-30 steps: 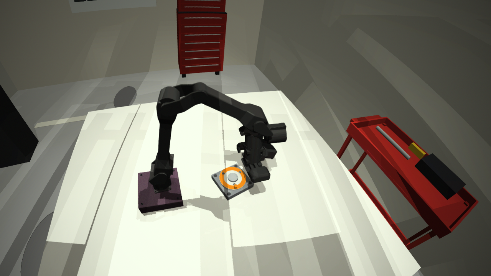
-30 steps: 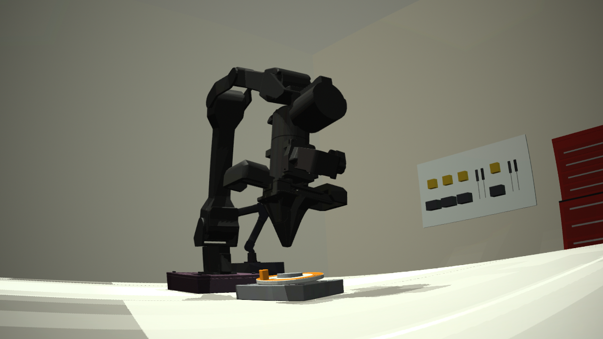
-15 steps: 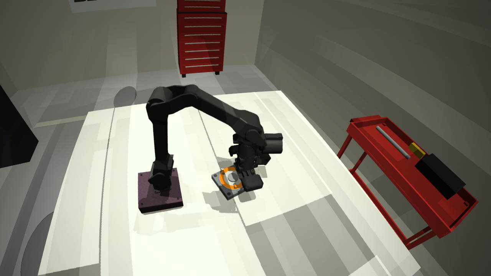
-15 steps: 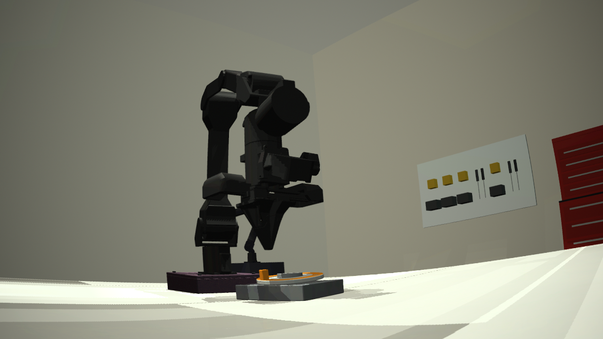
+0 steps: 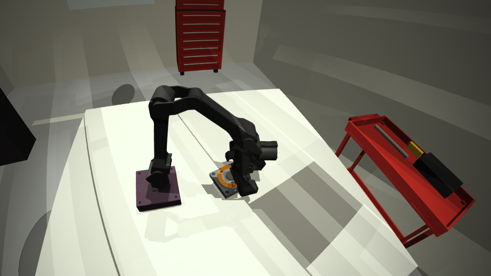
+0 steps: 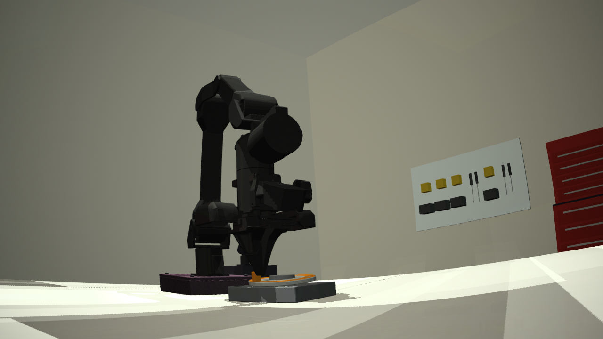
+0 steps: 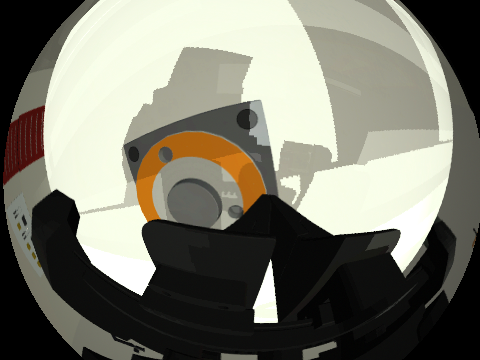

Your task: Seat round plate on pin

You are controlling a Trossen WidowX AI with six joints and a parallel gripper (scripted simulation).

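The round plate lies 10 mm behind my gripper tip, 30 mm to the left of it and 10 mm below it. From my gripper tip the other things lie so: grey base 10 mm behind, 50 mm to the left, 20 mm below.
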